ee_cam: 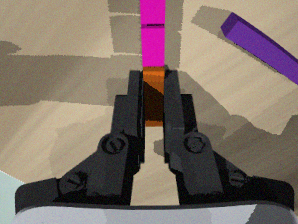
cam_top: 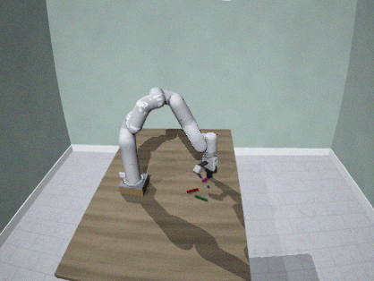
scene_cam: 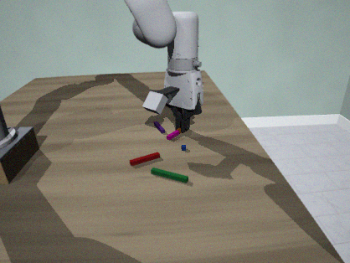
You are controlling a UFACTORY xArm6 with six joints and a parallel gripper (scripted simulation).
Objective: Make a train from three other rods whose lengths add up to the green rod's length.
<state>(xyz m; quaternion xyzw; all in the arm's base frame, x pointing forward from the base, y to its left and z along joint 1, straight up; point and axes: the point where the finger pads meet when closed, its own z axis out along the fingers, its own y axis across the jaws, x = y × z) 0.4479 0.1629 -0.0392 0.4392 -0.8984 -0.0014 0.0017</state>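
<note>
My hand is 2 cm above the orange rod. Round my hand: purple rod 7 cm behind, 1 cm to the left, 2 cm below; then red rod 9 cm behind, 15 cm to the right, 2 cm below; then blue rod 10 cm to the right, 2 cm below.
</note>
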